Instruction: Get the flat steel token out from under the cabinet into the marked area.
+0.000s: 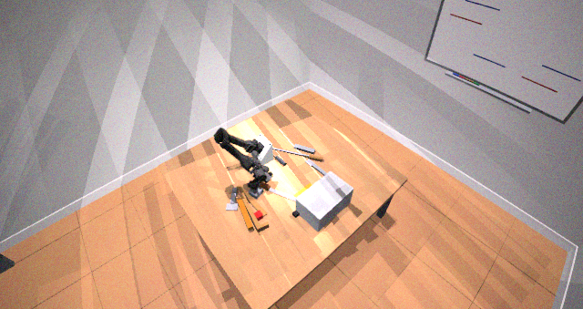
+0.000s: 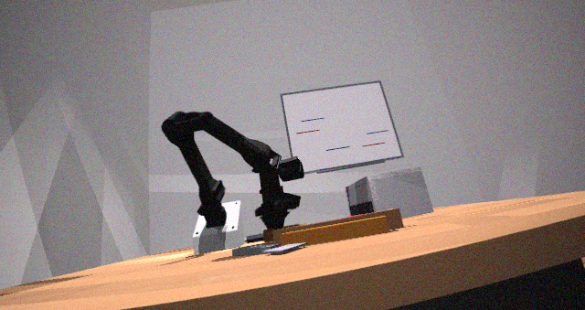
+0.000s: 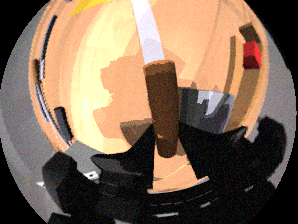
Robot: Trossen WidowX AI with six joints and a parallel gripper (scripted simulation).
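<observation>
The grey block lies 40 mm ahead of my gripper tip, 60 mm to the right of it and 10 mm above it. From my gripper tip the other things lie so: orange bar: 130 mm ahead, 200 mm to the right, 10 mm above; thin wooden stick: 60 mm ahead, 110 mm to the right; red block: 200 mm ahead, 140 mm to the right, 10 mm above.
</observation>
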